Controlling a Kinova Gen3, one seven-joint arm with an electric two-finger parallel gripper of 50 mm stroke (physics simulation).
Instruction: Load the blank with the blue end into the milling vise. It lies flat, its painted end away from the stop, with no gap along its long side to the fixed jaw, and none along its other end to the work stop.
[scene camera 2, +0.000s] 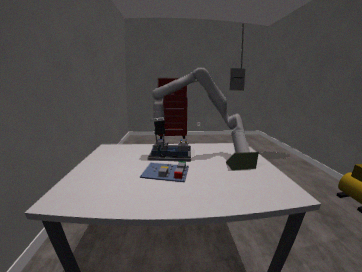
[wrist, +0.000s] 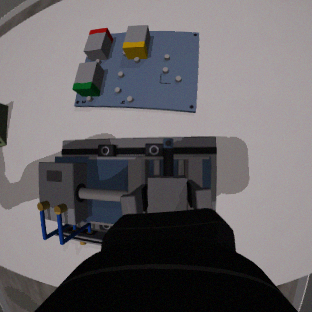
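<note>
My gripper (scene camera 2: 159, 139) (wrist: 166, 190) is shut on a grey blank (wrist: 167, 190), one finger on each side of it. The blank's painted end does not show; its near part is hidden by the gripper body. The blank is over the right part of the milling vise (scene camera 2: 170, 155) (wrist: 62, 194), in the jaw area. The dark work stop arm (wrist: 168, 162), with a blue top piece, reaches toward the blank's far end in the wrist view. Whether the blank rests on the vise or touches the jaw or stop, I cannot tell.
A blue board (scene camera 2: 152, 172) (wrist: 150, 95) with pegs lies beside the vise. It carries blanks with red (scene camera 2: 178, 174) (wrist: 98, 44), yellow (scene camera 2: 163, 171) (wrist: 136, 42) and green (scene camera 2: 182, 164) (wrist: 88, 79) ends. A dark green panel (scene camera 2: 243, 161) stands by the arm's base.
</note>
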